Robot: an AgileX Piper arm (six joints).
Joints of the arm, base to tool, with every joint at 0 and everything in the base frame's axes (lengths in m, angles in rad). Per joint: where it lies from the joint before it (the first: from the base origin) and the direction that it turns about. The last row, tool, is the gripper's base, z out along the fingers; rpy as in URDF.
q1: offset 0.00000 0.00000 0.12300 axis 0 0 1
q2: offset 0.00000 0.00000 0.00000 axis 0 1 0
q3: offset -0.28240 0.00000 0.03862 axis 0 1 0
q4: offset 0.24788 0.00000 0.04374 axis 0.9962 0 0.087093
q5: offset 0.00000 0.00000 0.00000 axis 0 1 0
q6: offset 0.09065 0.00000 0.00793 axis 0.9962 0 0.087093
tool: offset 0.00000 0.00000 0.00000 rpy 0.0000 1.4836 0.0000
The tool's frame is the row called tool.
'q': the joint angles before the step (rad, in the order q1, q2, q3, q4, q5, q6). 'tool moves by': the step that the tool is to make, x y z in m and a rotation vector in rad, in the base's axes. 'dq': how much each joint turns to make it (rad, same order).
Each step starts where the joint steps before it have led.
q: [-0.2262, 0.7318, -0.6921, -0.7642, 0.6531, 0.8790]
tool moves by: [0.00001, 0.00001, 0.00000, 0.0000, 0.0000, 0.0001]
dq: [0.0001, 0.0000, 0.0000, 0.0000, 0.0000, 0.0000]
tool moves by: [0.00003, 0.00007, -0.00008, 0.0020, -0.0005, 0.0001]
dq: [-0.0001, 0.0000, 0.0000, 0.0021, -0.0001, -0.0001]
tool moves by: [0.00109, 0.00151, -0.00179, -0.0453, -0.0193, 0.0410]
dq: [0.0001, -0.0105, 0.0246, -0.0384, -0.0605, 0.0003]
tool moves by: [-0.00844, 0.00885, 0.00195, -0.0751, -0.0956, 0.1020]
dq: [0.0001, -0.0759, 0.0511, -0.0310, -0.1342, -0.0186]
